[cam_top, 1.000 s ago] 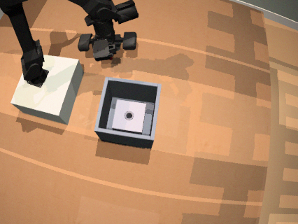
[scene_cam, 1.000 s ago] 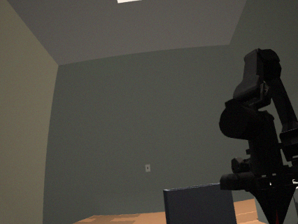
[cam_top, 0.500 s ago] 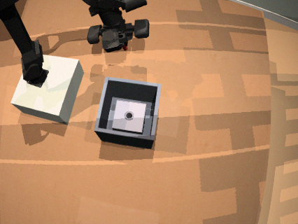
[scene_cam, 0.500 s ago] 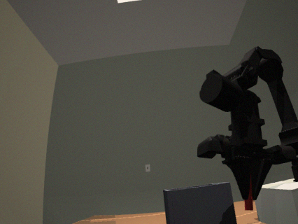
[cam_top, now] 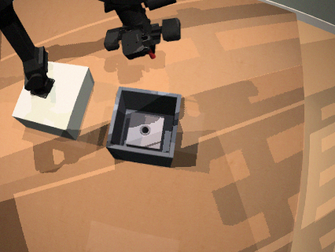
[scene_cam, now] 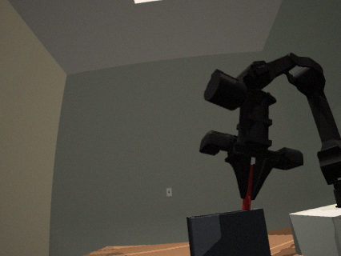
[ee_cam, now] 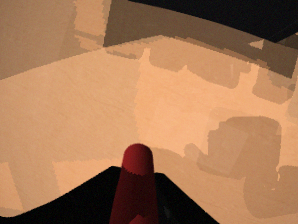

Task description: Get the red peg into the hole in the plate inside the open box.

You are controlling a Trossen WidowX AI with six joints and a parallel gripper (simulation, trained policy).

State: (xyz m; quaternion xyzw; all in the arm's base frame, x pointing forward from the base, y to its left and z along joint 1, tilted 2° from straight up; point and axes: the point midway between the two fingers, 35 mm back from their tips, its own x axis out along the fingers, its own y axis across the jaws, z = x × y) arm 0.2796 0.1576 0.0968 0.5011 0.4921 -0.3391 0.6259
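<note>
Now: the pale grey plate 170 mm to the right of my gripper tip, 110 mm below it and 40 mm ahead of it. From my gripper tip the other things lie so: red peg (20 mm above).
</note>
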